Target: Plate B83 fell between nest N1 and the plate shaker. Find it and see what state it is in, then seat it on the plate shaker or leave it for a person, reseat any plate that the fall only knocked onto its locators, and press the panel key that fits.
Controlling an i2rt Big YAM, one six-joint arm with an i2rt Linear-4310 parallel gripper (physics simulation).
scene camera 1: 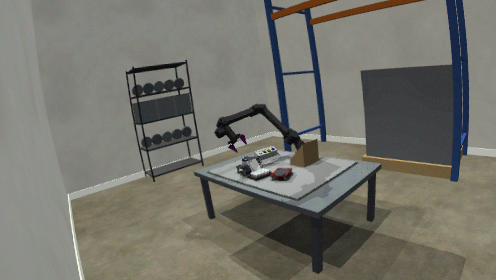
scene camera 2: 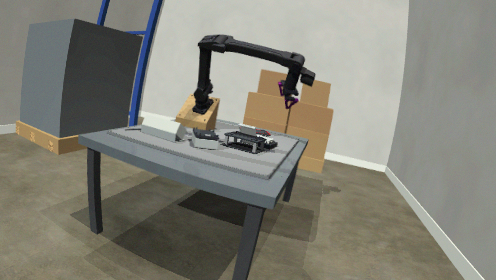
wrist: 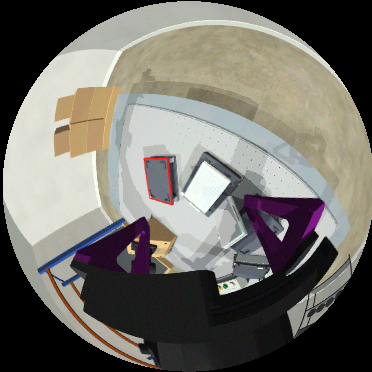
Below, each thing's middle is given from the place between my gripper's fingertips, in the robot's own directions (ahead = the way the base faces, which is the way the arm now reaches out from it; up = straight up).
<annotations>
Right now my hand is 11 cm past the dark station labelled N2 (wrist: 205, 156), 4 cm to the right of it and 23 cm above it. Round my hand: red-rimmed plate (wrist: 158, 179) 19 cm behind, 20 cm to the left, 21 cm below; then lidded station (wrist: 250, 266) 25 cm behind, 29 cm to the right, 21 cm below.
</annotations>
